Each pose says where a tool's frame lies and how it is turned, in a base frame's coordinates. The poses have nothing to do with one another.
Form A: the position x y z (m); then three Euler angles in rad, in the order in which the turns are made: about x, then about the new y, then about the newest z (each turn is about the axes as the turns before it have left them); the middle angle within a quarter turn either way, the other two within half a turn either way.
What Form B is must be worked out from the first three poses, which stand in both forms.
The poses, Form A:
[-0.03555, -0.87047, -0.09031, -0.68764, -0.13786, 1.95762]
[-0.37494, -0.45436, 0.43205, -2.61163, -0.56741, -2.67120]
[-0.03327, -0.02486, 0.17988, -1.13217, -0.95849, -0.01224]
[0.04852, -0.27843, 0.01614, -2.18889, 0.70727, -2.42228]
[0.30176, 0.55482, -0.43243, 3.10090, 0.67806, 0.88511]
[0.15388, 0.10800, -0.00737, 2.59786, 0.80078, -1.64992]
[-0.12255, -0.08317, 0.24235, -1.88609, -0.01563, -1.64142]
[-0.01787, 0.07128, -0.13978, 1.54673, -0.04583, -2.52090]
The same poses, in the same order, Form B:
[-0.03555, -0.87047, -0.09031, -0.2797, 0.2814, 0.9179, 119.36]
[-0.37494, -0.45436, 0.43205, -0.1527, -0.9695, -0.1917, 142.52]
[-0.03327, -0.02486, 0.17988, -0.7164, -0.5932, 0.3672, 82.75]
[0.04852, -0.27843, 0.01614, 0.4462, 0.7313, 0.5158, 164.29]
[0.30176, 0.55482, -0.43243, -0.8617, 0.4008, -0.3111, 165.63]
[0.15388, 0.10800, -0.00737, 0.5859, 0.8063, 0.0816, 127.33]
[-0.12255, -0.08317, 0.24235, -0.5997, -0.6510, -0.4652, 132.22]
[-0.01787, 0.07128, -0.13978, 0.2338, 0.6741, -0.7007, 156.55]

